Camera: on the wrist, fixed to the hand. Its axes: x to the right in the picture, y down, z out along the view.
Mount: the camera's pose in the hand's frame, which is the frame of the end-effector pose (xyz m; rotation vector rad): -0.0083 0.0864 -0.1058 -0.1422 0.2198 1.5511
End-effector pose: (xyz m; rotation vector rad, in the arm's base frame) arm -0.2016 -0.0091 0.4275 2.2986 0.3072 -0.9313
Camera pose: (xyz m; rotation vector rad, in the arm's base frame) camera -0.1132 -0.0087 0.5320 1.7128 -1.1368 0.1549
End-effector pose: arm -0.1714 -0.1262 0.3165 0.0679 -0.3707 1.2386
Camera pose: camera -0.2289 -0.0786 0.2018 -0.5830 -0.2884 2.7028
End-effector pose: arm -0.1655 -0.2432 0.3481 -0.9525 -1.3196 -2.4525
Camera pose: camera -0.1672 -0.3796 0.3596 -1.0430 -0.0619 -1.2993
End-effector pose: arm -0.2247 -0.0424 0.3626 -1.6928 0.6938 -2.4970
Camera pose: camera -0.3337 -0.0821 0.2900 -0.3628 1.4223 -1.4211
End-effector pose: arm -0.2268 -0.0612 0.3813 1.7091 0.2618 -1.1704
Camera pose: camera -0.1146 -0.0127 0.4429 1.3028 -0.7418 0.1888
